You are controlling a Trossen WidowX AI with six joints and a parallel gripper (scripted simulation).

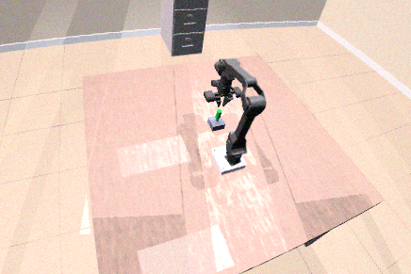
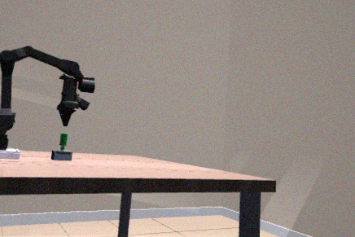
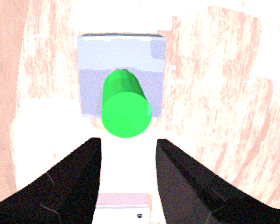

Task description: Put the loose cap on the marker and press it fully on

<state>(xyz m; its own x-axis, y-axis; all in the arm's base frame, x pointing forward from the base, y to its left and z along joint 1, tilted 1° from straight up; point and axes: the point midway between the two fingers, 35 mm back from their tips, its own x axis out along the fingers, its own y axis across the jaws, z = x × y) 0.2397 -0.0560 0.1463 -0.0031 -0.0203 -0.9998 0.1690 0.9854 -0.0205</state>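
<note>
My gripper tip is now 60 mm above the green cap.
</note>
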